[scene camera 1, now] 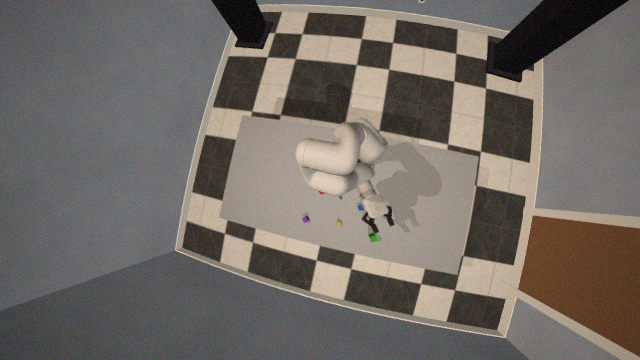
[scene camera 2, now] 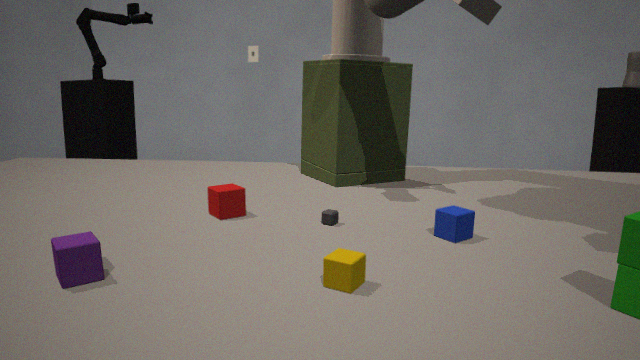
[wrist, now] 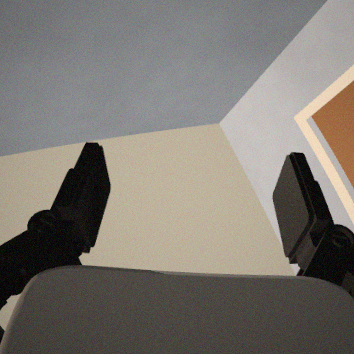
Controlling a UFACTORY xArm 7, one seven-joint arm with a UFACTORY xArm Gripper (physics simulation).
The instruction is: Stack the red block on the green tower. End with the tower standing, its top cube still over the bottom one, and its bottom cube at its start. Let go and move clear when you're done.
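The red block sits flat on the table at the left in scene camera 2; in scene camera 1 the arm hides most of it. The green tower is two green cubes, one on the other, standing at the right edge of scene camera 2, partly cut off. My gripper is wide open and empty. In scene camera 1 it appears close to the tower, held above the table, and the wrist view between its fingers shows walls and a pale surface. The red block and tower do not show in the wrist view.
A purple cube, a yellow cube, a blue cube and a small dark cube lie on the grey table. The arm's green pedestal stands behind them.
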